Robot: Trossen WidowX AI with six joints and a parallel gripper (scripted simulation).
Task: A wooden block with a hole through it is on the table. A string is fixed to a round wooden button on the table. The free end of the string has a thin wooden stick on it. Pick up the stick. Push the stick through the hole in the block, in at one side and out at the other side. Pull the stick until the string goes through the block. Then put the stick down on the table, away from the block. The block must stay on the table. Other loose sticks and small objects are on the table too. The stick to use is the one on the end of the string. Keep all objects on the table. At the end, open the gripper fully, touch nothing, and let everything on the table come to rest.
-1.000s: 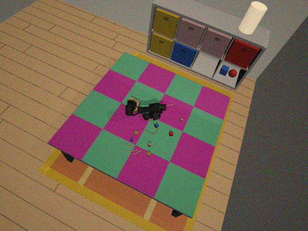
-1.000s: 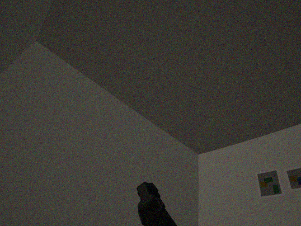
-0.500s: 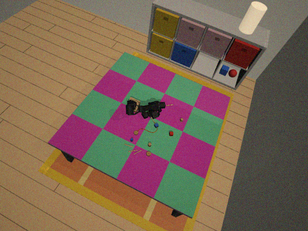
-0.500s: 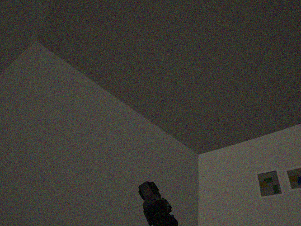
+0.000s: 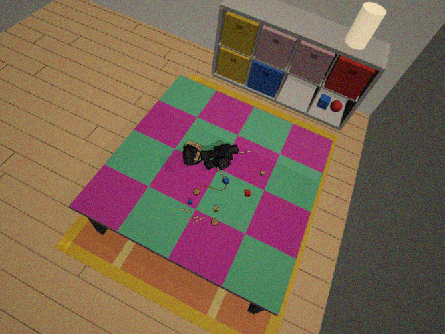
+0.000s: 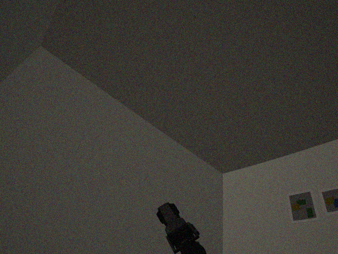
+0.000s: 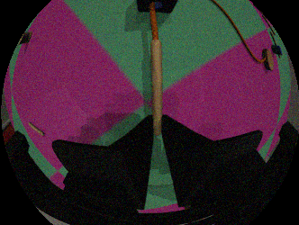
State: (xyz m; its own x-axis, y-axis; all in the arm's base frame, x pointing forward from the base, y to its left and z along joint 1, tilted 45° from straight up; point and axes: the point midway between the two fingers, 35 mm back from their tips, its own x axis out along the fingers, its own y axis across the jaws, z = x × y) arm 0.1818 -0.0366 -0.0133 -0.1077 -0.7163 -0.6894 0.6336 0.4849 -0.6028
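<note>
Right now my gripper tip is 30 mm to the left of the thin wooden stick, 30 mm short of it and 10 mm below it. Also, from my gripper tip: round wooden button (220 mm to the right, 50 mm behind); blue cube (90 mm ahead, 80 mm to the right, 10 mm above); red cube (240 mm ahead, 110 mm to the right, 10 mm above).
</note>
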